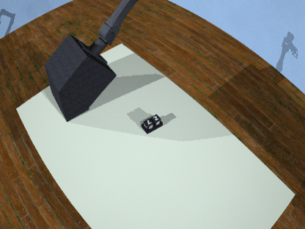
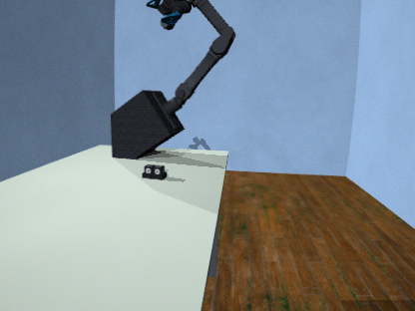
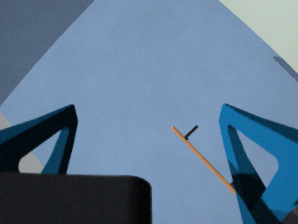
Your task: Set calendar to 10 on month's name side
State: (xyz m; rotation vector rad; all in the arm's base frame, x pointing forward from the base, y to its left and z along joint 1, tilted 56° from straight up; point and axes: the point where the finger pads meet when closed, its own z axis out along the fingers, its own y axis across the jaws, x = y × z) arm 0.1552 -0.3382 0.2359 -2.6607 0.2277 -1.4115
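Now: the black tray 20 cm ahead of my hand, 8 cm to the left of it and 62 cm below it.
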